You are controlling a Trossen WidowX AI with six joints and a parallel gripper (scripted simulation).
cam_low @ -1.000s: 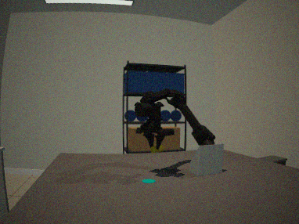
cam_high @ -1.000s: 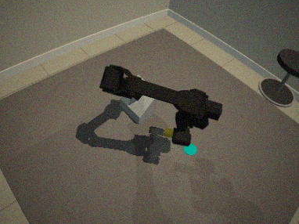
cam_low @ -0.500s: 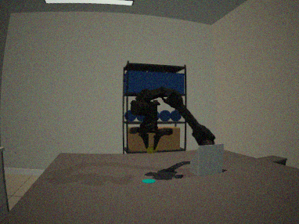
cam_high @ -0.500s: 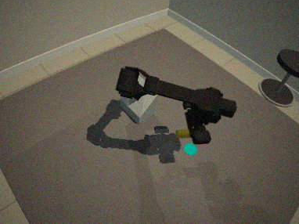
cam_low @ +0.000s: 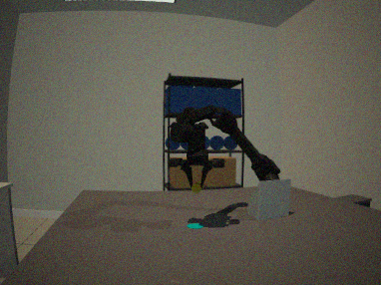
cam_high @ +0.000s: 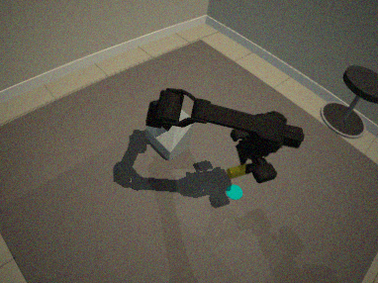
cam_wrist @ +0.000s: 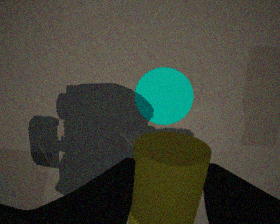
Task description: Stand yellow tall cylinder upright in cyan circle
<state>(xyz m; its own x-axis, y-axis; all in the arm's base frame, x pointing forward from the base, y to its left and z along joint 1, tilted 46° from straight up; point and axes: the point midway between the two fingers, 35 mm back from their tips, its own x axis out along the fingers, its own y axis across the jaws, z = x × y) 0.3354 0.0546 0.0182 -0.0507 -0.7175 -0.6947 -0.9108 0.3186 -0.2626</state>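
Now: the cyan circle 140 mm below my gripper tip. Also, from my gripper tip: yellow tall cylinder 20 mm to the right, 10 mm behind.
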